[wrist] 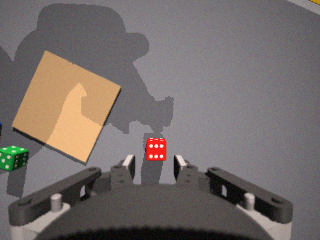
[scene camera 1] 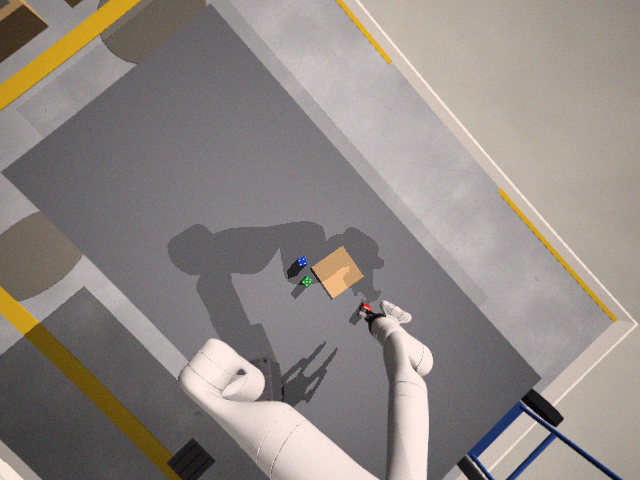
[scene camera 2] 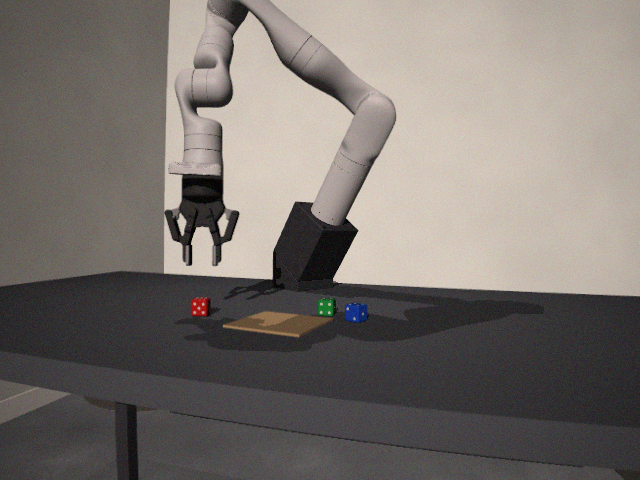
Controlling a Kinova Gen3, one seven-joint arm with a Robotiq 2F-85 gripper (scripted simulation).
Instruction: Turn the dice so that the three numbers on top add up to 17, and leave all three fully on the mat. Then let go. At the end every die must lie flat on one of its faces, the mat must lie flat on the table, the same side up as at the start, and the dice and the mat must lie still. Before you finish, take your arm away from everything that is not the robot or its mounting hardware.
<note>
The pictures show: the gripper and a tan mat.
The gripper also shows in the wrist view.
</note>
